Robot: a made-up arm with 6 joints. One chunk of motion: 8 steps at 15 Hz.
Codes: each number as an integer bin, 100 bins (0 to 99) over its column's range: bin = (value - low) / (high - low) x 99, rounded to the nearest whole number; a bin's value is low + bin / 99 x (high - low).
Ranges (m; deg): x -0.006..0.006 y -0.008..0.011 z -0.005..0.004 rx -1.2..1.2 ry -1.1..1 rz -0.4..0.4
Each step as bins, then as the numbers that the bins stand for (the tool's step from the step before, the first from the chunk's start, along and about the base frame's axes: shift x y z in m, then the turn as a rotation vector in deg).
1 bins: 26 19 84 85 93 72
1 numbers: -0.00285 -0.00435 0.00264 0.861 0.873 0.182
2 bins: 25 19 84 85 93 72
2 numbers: -0.00297 -0.00435 0.00264 0.861 0.873 0.182
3 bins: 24 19 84 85 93 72
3 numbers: -0.00309 -0.00435 0.00264 0.861 0.873 0.182
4 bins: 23 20 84 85 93 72
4 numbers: -0.00321 -0.00416 0.00264 0.861 0.873 0.182
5 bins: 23 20 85 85 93 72
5 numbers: -0.00321 -0.00416 0.00273 0.861 0.873 0.182
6 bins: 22 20 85 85 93 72
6 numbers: -0.00333 -0.00416 0.00273 0.861 0.873 0.182
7 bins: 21 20 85 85 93 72
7 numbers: -0.00345 -0.00416 0.00273 0.861 0.873 0.182
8 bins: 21 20 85 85 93 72
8 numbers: -0.00345 -0.00416 0.00273 0.861 0.873 0.182
